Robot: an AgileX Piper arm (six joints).
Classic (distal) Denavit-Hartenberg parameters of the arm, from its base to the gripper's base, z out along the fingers. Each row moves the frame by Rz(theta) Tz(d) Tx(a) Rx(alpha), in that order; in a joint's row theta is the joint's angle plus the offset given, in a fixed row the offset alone. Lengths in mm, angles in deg.
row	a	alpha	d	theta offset
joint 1	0	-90	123	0
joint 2	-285	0	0	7.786
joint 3	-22	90	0	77.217
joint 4	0	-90	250.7	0
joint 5	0	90	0	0
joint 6	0	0	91	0
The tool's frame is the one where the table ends.
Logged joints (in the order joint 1, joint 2, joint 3, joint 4, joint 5, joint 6), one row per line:
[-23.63, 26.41, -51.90, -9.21, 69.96, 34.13]
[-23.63, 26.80, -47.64, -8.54, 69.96, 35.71]
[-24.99, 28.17, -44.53, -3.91, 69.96, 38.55]
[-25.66, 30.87, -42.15, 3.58, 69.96, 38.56]
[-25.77, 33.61, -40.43, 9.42, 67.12, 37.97]
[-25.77, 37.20, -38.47, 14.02, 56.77, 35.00]
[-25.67, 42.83, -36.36, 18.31, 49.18, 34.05]
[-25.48, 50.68, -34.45, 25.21, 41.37, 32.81]
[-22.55, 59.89, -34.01, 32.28, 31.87, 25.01]
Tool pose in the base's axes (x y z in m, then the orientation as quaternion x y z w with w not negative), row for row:
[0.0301, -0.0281, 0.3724, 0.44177, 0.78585, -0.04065, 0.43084]
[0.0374, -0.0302, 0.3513, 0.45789, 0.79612, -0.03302, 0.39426]
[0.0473, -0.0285, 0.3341, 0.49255, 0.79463, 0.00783, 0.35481]
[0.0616, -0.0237, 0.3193, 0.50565, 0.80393, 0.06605, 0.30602]
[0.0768, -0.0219, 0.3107, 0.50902, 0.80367, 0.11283, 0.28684]
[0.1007, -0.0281, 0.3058, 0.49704, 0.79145, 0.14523, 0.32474]
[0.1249, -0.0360, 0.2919, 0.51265, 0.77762, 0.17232, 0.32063]
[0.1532, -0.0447, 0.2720, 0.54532, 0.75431, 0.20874, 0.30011]
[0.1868, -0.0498, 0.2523, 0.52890, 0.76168, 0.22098, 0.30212]
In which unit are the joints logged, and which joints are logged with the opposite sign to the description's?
The joints are logged in degrees. Opposite sign: none.
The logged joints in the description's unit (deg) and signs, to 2 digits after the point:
[-23.63, 26.41, -51.90, -9.21, 69.96, 34.13]
[-23.63, 26.80, -47.64, -8.54, 69.96, 35.71]
[-24.99, 28.17, -44.53, -3.91, 69.96, 38.55]
[-25.66, 30.87, -42.15, 3.58, 69.96, 38.56]
[-25.77, 33.61, -40.43, 9.42, 67.12, 37.97]
[-25.77, 37.20, -38.47, 14.02, 56.77, 35.00]
[-25.67, 42.83, -36.36, 18.31, 49.18, 34.05]
[-25.48, 50.68, -34.45, 25.21, 41.37, 32.81]
[-22.55, 59.89, -34.01, 32.28, 31.87, 25.01]

